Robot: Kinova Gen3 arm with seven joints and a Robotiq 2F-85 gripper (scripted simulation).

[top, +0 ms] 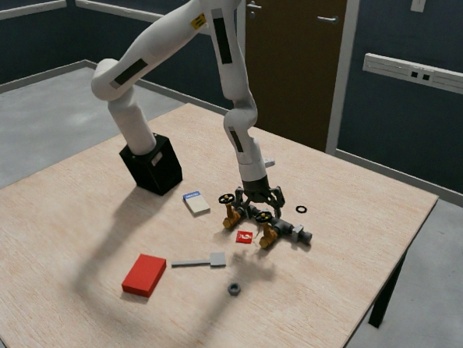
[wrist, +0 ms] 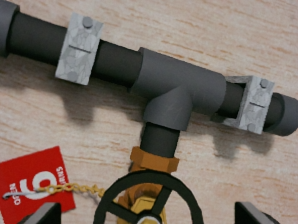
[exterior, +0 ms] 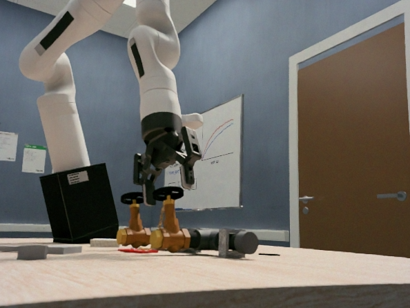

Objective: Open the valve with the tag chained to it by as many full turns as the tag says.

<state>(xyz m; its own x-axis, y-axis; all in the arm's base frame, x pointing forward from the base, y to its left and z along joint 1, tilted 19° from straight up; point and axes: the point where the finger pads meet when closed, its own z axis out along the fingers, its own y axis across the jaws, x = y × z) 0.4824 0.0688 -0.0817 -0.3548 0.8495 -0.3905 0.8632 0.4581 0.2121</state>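
My gripper is now 6 cm past the red tag, 3 cm to the left of it and 10 cm above it. Also, from my hand: red block (13 cm behind, 35 cm to the right, 8 cm below); then white card box (29 cm behind, 3 cm to the right, 9 cm below); then grey t-shaped tool (6 cm behind, 19 cm to the right, 9 cm below).
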